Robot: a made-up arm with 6 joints.
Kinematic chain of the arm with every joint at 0, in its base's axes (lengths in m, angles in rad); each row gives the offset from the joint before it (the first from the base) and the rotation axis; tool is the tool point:
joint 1: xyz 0 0 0.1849 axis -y
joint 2: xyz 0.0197 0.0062 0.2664 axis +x
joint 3: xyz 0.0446 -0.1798 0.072 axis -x
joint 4: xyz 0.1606 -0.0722 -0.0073 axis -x
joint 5: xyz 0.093 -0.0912 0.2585 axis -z
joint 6: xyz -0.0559 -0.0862 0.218 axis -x
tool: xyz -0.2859 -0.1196 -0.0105
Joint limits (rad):
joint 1: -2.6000..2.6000
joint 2: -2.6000..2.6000
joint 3: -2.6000..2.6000
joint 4: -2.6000..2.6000
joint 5: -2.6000..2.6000
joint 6: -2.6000..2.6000
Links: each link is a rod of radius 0.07 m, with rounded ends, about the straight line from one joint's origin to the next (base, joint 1, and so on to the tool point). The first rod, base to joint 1, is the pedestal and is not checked.
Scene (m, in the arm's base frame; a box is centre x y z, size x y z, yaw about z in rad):
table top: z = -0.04
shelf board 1: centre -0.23 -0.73 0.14 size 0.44 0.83 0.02 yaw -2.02
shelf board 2: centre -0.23 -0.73 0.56 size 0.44 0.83 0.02 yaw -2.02
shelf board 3: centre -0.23 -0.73 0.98 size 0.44 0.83 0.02 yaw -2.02
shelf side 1: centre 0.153 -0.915 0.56 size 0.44 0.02 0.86 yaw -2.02
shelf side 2: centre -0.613 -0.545 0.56 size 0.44 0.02 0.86 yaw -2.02
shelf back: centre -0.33 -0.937 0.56 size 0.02 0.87 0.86 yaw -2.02
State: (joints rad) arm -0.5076 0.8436 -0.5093 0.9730 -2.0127 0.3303
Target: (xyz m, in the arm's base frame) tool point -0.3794 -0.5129 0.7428
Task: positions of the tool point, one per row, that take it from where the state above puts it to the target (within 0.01 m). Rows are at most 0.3 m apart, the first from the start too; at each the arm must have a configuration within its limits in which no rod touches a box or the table.
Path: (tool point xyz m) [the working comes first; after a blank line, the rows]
Joints at the target: 0.8717 1.0679 -0.1900 1.4677 -0.6842 0.2037
Straight joint move there: touches shelf side 1.

1: 0.6982 -0.6763 0.4470
2: 0.5541 -0.6696 0.6142
3: 0.3628 -0.6243 0.7474
4: 0.1431 -0.5369 0.8212
5: -0.0748 -0.4106 0.8197
6: -0.2552 -0.2552 0.7428
7: -0.3217 -0.3923 0.7491
8: -0.3794 -0.5129 0.7428

